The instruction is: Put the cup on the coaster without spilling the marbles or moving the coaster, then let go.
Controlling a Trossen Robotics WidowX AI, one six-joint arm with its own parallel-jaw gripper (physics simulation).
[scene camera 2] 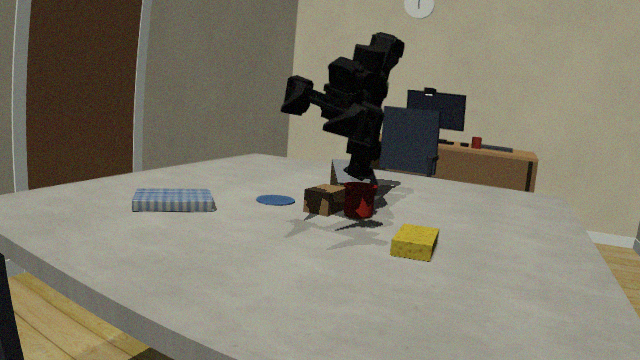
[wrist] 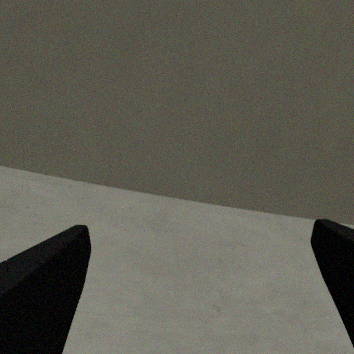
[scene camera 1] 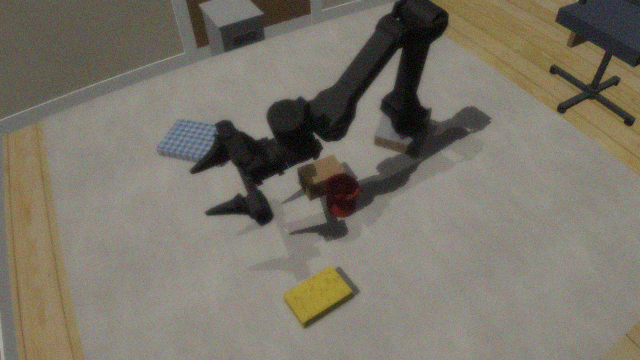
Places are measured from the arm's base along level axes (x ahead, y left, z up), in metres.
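Where they show: gripper, fingertip midpoint: (scene camera 2: 302, 118) (wrist: 204, 236) (scene camera 1: 197, 192); arm's base, link origin: (scene camera 2: 358, 171) (scene camera 1: 407, 123).
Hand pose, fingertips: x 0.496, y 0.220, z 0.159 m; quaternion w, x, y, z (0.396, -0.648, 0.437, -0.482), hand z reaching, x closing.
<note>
Each offset is from my fingertips to the centre of the thing.
A red cup @(dx -0.274, dy -0.063, dz -0.181 m) (scene camera 1: 342, 206) (scene camera 2: 359, 201) stands upright on the table, right against or very near a brown box. It lies partly in the arm's shadow, and no marbles can be made out inside it. The flat blue coaster @(dx -0.222, dy -0.268, dz -0.214 m) (scene camera 2: 275, 200) lies on the table to the left of the box in the second scene view; in the first scene view the arm hides it. My gripper (scene camera 1: 200, 192) (scene camera 2: 303, 120) (wrist: 204, 236) is open and empty, high above the table and apart from the cup, its fingers pointing away from the arm's base.
The brown box @(dx -0.252, dy -0.138, dz -0.191 m) (scene camera 1: 322, 172) (scene camera 2: 325, 200) stands beside the cup, between it and the coaster in the second scene view. A blue checked cloth @(dx +0.014, dy -0.364, dz -0.204 m) (scene camera 1: 185, 140) (scene camera 2: 173, 200) lies at the left. A yellow sponge @(dx -0.164, dy +0.140, dz -0.201 m) (scene camera 1: 319, 296) (scene camera 2: 415, 242) lies nearer both scene cameras than the cup.
</note>
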